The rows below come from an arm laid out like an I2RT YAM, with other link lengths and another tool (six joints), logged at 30 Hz.
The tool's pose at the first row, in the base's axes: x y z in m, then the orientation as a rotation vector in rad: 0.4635 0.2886 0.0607 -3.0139 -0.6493 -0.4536
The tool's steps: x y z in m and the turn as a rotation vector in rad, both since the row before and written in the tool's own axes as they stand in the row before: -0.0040 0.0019 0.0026 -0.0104 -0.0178 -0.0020; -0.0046 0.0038 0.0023 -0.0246 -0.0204 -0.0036; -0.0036 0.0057 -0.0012 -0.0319 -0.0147 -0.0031; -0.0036 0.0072 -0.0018 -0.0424 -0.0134 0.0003; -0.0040 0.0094 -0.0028 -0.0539 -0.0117 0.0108; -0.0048 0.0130 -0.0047 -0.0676 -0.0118 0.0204; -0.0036 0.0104 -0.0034 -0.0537 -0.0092 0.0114
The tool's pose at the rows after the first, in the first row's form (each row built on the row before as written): 0.4615 0.2855 0.0571 -3.0307 -0.6532 -0.4321; 0.4596 0.2803 0.0538 3.0281 0.6522 0.4084; 0.4584 0.2736 0.0545 2.9967 0.6431 0.3922; 0.4576 0.2656 0.0561 2.9568 0.6252 0.3805; 0.4570 0.2555 0.0593 2.9102 0.5884 0.3746; 0.4561 0.2422 0.0653 2.8538 0.5340 0.3722; 0.4553 0.2319 0.0704 2.8067 0.4986 0.3695
